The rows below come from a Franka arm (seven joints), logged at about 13 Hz.
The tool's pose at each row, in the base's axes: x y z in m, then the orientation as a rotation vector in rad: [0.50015 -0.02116 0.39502 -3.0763 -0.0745 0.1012]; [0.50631 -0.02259 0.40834 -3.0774 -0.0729 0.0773]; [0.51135 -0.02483 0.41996 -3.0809 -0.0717 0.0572]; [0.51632 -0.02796 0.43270 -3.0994 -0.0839 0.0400]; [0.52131 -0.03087 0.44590 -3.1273 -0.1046 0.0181]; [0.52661 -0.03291 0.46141 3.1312 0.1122 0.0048]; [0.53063 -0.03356 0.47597 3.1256 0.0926 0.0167]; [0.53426 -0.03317 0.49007 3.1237 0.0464 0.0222]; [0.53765 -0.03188 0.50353 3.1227 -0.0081 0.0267]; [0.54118 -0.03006 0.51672 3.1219 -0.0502 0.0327]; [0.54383 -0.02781 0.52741 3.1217 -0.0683 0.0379]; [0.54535 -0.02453 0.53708 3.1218 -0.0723 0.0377]
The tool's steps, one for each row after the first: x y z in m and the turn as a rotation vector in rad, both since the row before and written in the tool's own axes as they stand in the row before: [0.00521 0.00085 -0.01377 -0.0007 0.0155 0.0006]; [0.00435 0.00173 -0.01198 -0.0033 0.0130 0.0005]; [0.00436 0.00258 -0.01308 -0.0189 0.0106 -0.0076]; [0.00450 0.00262 -0.01344 -0.0288 0.0132 -0.0127]; [0.00498 0.00219 -0.01560 -0.0214 0.0139 -0.0047]; [0.00400 0.00106 -0.01454 -0.0065 0.0073 0.0124]; [0.00379 0.00004 -0.01406 -0.0031 0.0032 0.0295]; [0.00361 -0.00095 -0.01343 -0.0016 0.0026 0.0349]; [0.00375 -0.00159 -0.01316 -0.0006 0.0036 0.0270]; [0.00280 -0.00213 -0.01067 0.0001 0.0032 0.0116]; [0.00161 -0.00317 -0.00969 0.0002 -0.0002 0.0026]
